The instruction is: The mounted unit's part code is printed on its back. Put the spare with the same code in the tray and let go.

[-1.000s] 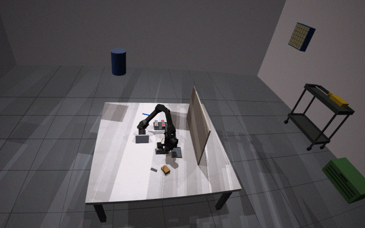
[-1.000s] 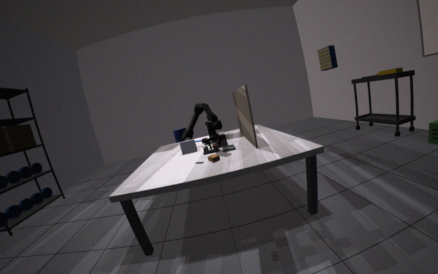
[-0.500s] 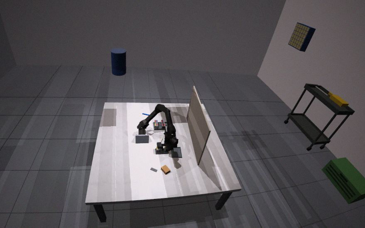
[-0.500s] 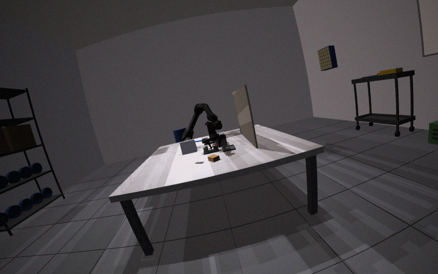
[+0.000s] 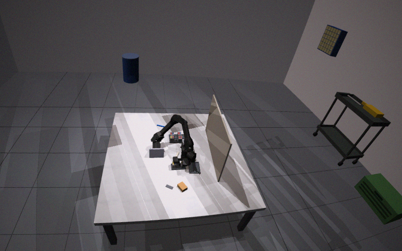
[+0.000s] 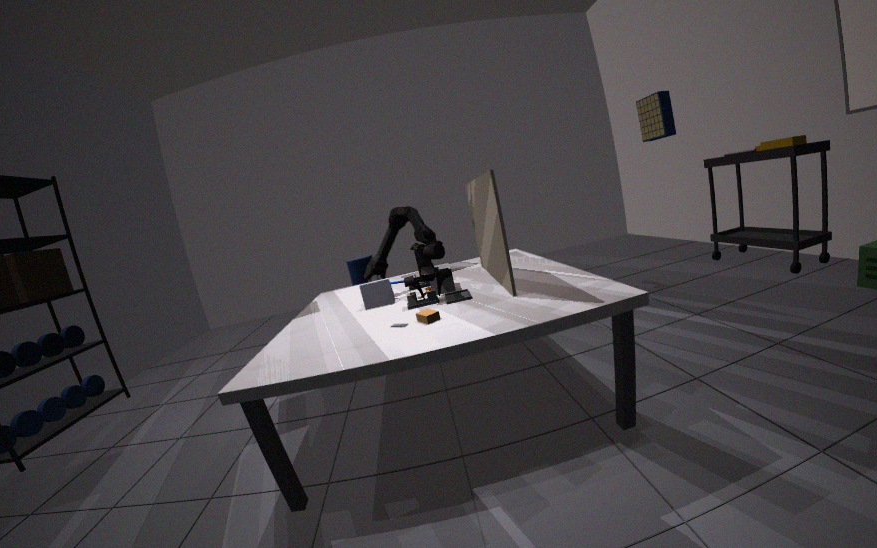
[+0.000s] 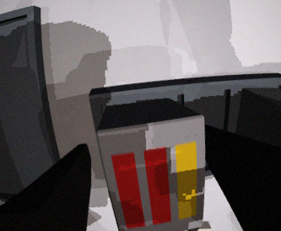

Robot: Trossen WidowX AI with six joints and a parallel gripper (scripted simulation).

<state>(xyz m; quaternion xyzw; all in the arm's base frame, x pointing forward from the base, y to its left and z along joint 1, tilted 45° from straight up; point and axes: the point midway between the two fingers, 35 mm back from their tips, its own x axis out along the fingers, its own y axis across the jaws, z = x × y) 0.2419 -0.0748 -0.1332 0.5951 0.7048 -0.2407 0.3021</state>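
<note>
The holder lies 4 cm behind my gripper tip and 1 cm below it. Also, from my gripper tip: mounted unit 4 cm ahead, 19 cm to the left, 3 cm above; orange box 1 cm behind, 22 cm to the right; spare 3 cm above.
</note>
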